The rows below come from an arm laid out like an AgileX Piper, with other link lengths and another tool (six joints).
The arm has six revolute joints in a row. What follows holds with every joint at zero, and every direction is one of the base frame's.
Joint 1 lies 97.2 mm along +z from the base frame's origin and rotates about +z.
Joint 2 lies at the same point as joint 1 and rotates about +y.
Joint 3 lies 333.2 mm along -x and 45.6 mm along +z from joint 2 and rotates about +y.
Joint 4 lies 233 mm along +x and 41.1 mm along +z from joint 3 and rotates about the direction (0.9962, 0, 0.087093).
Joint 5 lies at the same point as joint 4 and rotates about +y.
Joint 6 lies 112.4 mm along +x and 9.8 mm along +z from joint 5 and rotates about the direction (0.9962, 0, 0.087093).
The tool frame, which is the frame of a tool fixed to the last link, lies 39.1 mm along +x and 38 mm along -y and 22.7 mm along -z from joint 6; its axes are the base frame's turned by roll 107.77, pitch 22.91 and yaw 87.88 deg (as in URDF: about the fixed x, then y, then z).
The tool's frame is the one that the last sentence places.
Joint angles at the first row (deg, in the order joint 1, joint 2, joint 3, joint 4, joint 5, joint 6):
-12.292, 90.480, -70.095, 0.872, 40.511, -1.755
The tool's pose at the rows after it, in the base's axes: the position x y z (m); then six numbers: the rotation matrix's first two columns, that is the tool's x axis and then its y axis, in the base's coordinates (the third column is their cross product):
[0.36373, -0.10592, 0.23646, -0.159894, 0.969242, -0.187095, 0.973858, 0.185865, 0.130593]
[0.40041, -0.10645, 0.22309, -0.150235, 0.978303, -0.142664, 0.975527, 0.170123, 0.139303]
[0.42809, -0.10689, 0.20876, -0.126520, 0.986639, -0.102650, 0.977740, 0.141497, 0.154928]
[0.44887, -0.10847, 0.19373, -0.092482, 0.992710, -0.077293, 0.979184, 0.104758, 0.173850]
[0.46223, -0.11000, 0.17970, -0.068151, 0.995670, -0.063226, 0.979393, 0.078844, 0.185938]
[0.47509, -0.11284, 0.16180, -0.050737, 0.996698, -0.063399, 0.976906, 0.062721, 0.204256]
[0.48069, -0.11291, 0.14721, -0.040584, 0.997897, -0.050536, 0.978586, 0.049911, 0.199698]
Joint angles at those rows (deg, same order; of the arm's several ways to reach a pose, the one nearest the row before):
-11.146, 97.027, -76.159, 2.516, 41.704, -1.885
-11.025, 103.741, -83.065, 5.180, 42.368, -1.883
-11.026, 108.940, -88.061, 7.289, 42.040, -1.045
-11.026, 112.954, -91.174, 8.190, 40.381, 0.649
-11.026, 115.759, -92.643, 8.625, 38.466, 1.806
-11.026, 118.529, -93.018, 8.820, 34.952, 2.250
-11.026, 120.438, -93.130, 9.498, 33.562, 2.430

